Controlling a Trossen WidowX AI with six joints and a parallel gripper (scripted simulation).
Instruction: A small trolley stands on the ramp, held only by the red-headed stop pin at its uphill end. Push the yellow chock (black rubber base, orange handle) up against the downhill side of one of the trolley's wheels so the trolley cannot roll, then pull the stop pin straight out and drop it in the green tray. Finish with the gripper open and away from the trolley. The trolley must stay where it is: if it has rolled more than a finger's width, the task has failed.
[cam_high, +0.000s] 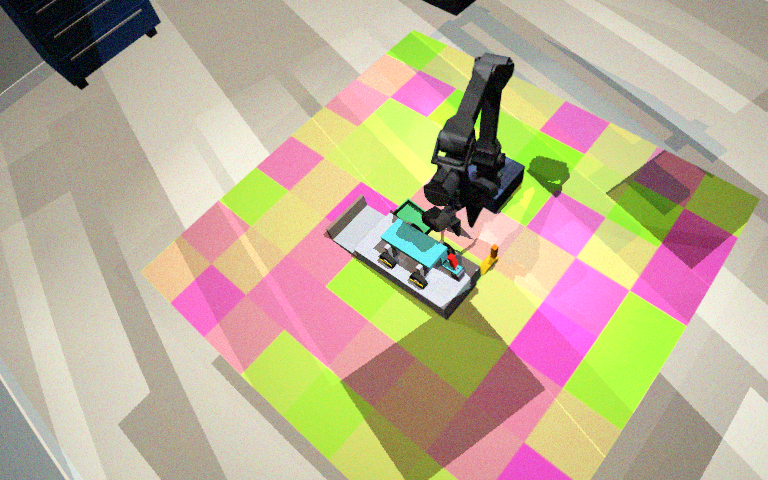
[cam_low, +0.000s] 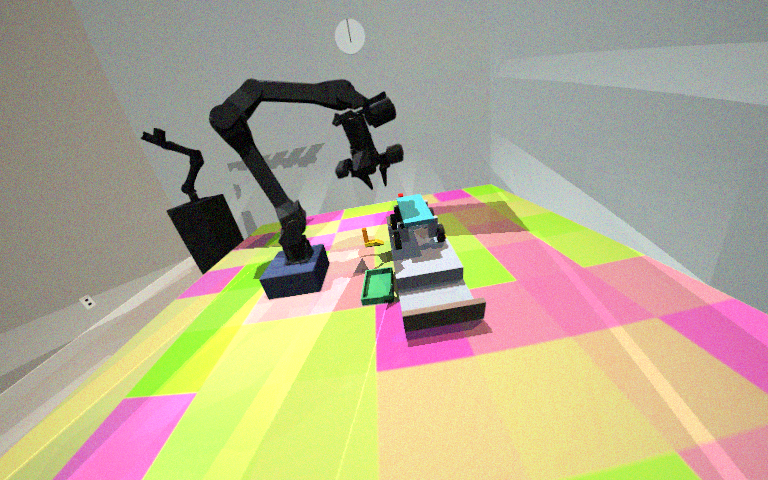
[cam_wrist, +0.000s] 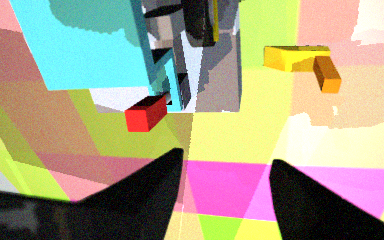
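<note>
My gripper tip is 60 mm past the yellow chock, 40 mm to the right of it and 180 mm above it. Also, from my gripper tip: red-headed stop pin 60 mm ahead, 20 mm to the left, 70 mm below; then trolley 80 mm ahead, 90 mm to the right, 90 mm below.
</note>
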